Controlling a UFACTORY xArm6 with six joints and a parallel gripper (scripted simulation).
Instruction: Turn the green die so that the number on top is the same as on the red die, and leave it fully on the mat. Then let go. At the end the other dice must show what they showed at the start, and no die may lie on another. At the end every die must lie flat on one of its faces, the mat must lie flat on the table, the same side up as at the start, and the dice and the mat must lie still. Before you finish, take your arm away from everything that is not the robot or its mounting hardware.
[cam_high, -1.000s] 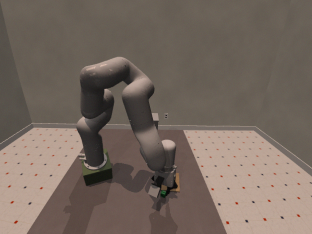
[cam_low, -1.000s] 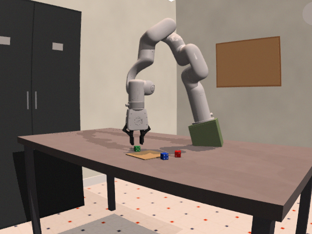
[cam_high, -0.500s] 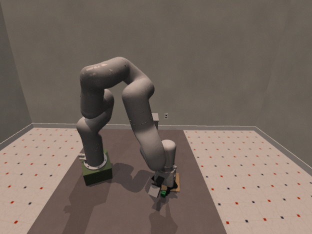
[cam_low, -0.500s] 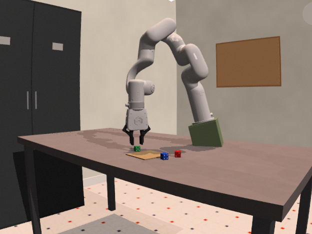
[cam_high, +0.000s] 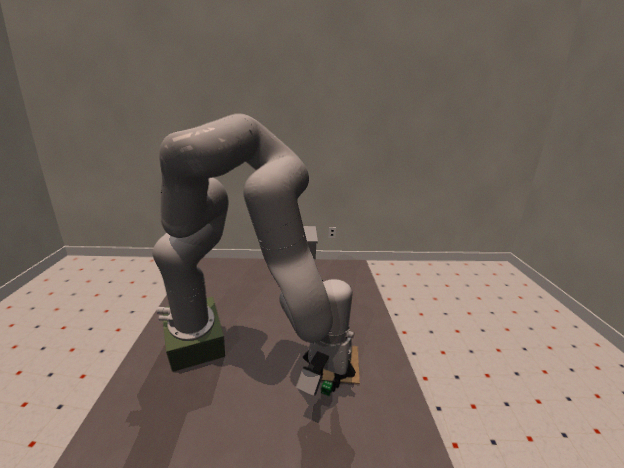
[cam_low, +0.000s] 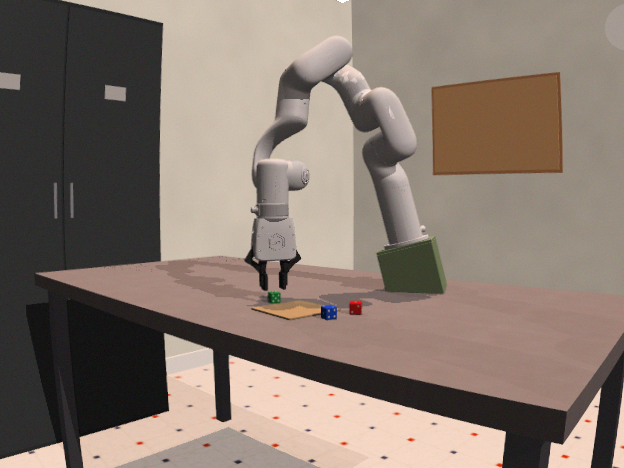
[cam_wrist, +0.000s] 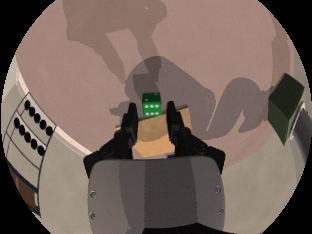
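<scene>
Now: hand 40 mm above the green die. The rest, counted from my hand: red die: 230 mm to the left, 40 mm below, 10 mm behind; then tan mat: 100 mm to the left, 50 mm below, 40 mm ahead; then blue die: 210 mm to the left, 60 mm ahead, 40 mm below.
</scene>
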